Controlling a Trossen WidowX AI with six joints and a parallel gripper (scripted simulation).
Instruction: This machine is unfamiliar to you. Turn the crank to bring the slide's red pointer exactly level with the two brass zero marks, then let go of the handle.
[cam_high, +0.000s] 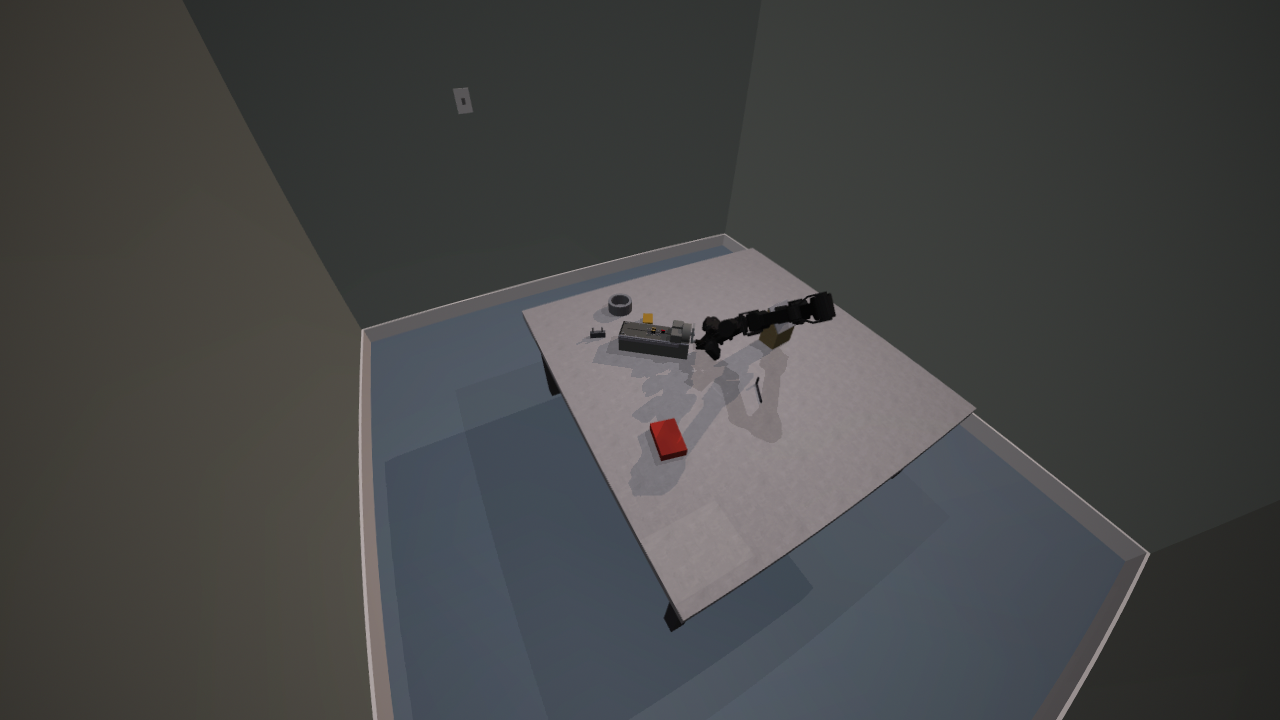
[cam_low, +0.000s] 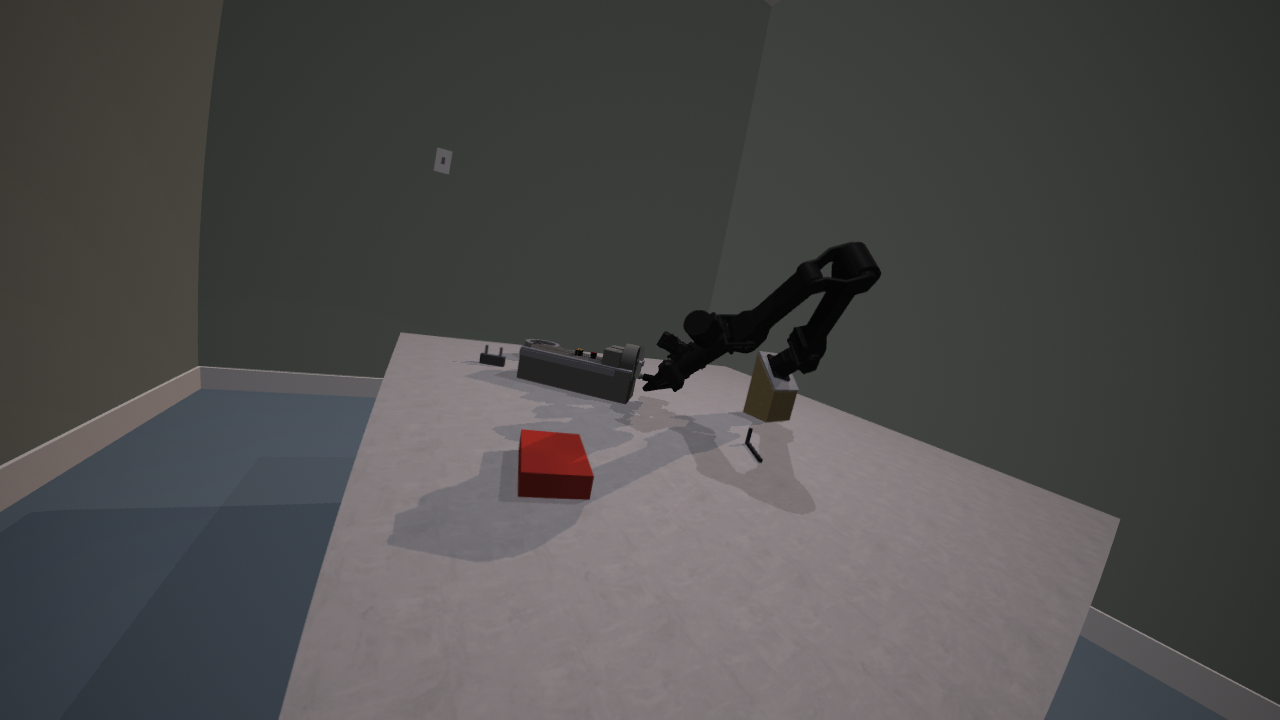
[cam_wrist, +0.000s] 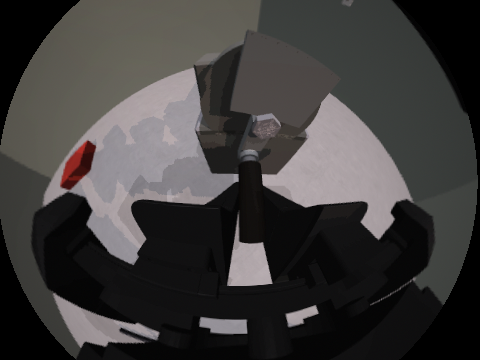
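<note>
Now: the red pointer 10 cm ahead of my gripper tip, 8 cm to the right of it and 5 cm above it. From my gripper tip the other things lie so: black crank handle (1 cm behind, 1 cm to the left, 3 cm above); yellow block (8 cm ahead, 24 cm to the right, 2 cm below); black bent key (10 cm behind, 25 cm to the left, 2 cm below).
</note>
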